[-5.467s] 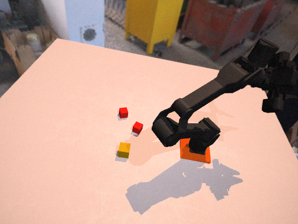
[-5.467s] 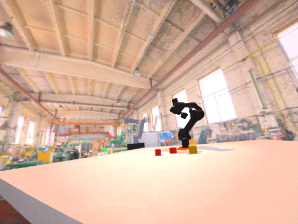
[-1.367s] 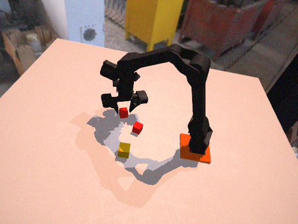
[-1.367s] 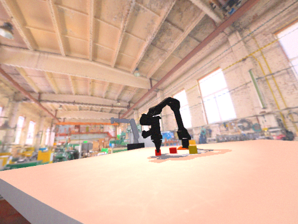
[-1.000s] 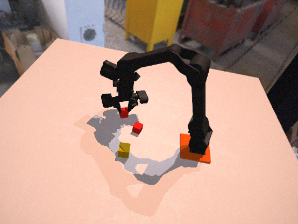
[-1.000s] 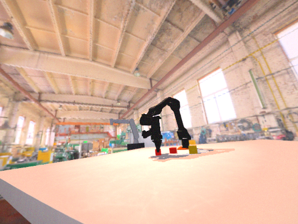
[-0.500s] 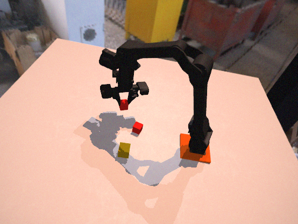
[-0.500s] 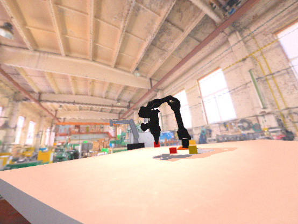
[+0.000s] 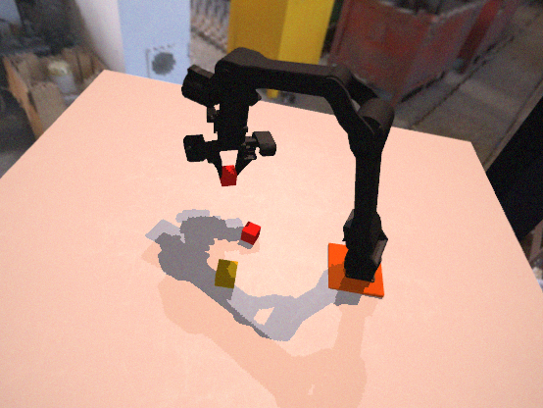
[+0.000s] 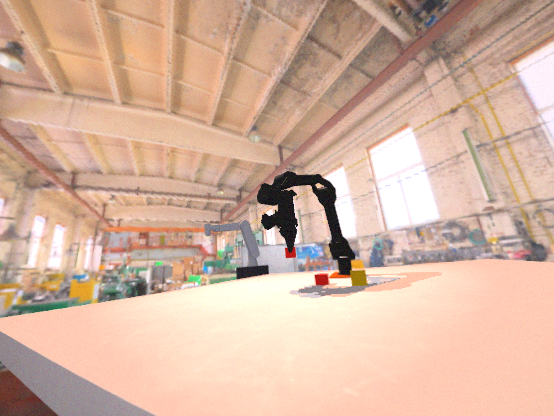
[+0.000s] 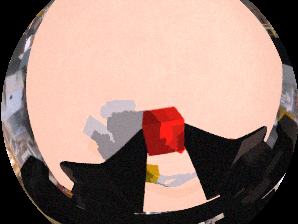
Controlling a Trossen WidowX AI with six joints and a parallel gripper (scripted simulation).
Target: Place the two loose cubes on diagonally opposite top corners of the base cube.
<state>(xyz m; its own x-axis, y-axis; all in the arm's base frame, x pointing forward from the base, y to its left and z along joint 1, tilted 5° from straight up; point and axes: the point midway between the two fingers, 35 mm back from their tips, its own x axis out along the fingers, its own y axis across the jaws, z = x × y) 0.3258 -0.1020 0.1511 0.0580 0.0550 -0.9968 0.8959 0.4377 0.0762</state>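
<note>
Now: gripper tip 190 mm to the right of the yellow base cube, 90 mm above it and 50 mm past it.
</note>
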